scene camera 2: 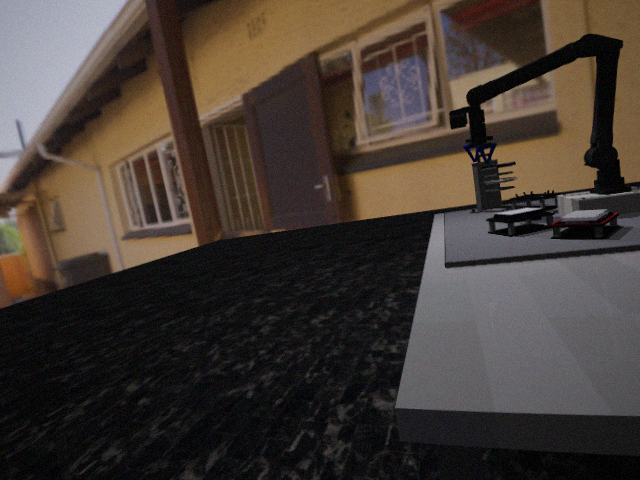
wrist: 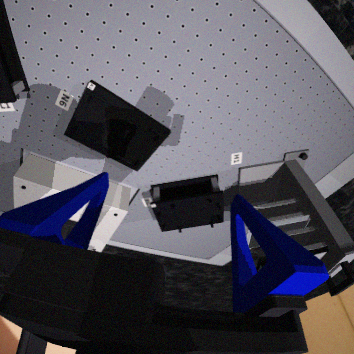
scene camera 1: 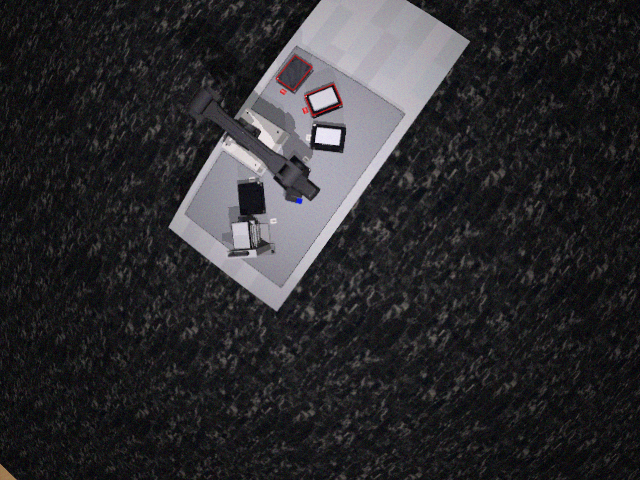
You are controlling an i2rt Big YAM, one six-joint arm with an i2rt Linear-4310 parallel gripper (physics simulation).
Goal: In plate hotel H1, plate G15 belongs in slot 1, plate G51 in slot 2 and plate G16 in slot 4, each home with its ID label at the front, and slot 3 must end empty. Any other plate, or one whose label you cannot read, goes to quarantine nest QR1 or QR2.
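Places are measured from the arm's base along level axes (x ahead, y left, z up), in centimetres.
Pixels of known places: gripper, fingertip midpoint: (scene camera 2: 481, 162) (wrist: 171, 189); arm's base at its link origin: (scene camera 2: 609, 192) (wrist: 64, 227).
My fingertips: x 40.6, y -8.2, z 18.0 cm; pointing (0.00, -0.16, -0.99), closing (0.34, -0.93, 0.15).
Observation:
For each thing: its middle in the pictures, then the offset to it from my fingertips. "pt": a spot on its surface instead.
- Plate hotel H1 at the middle of its body: (wrist: 293, 227) (scene camera 1: 248, 242) (scene camera 2: 493, 181) dx -9.2, dy -35.1, dz -9.9 cm
- red-edged quarantine nest at a spot on its surface: (scene camera 1: 327, 112) pt dx -14.4, dy +41.0, dz -23.7 cm
- red-edged nest at the middle of its body: (scene camera 1: 294, 74) dx -40.3, dy +49.4, dz -21.8 cm
- Black nest N6 at the middle of its body: (wrist: 116, 132) (scene camera 1: 291, 174) dx -12.0, dy +3.9, dz -23.2 cm
- H1 tag at the middle of its body: (wrist: 236, 158) (scene camera 1: 273, 221) dx -7.2, dy -21.8, dz -24.0 cm
Plate hotel H1 (scene camera 1: 247, 254) (scene camera 2: 484, 188) (wrist: 320, 205) stands near the lower-left end of the board in scene camera 1, with a pale plate (scene camera 1: 240, 235) in its upper part. Its lower slots are hard to tell apart. A pale plate (scene camera 1: 328, 136) (scene camera 2: 515, 211) sits on a black nest (scene camera 1: 327, 150). Another pale plate (scene camera 1: 324, 98) (scene camera 2: 590, 214) sits on a red-edged quarantine nest (scene camera 1: 327, 112). The other red-edged nest (scene camera 1: 294, 73) shows a dark bare top. No plate ID is readable. My gripper (scene camera 2: 480, 161) (wrist: 171, 189) is open and empty, pointing down high above the board.
Black nest N6 (wrist: 117, 125) lies below my gripper. Another black nest (scene camera 1: 251, 197) (wrist: 190, 210) stands between it and the hotel. The pale arm base (scene camera 1: 266, 131) (wrist: 45, 177) is at the board's edge. The H1 tag (scene camera 1: 273, 221) (wrist: 236, 158) lies beside the hotel.

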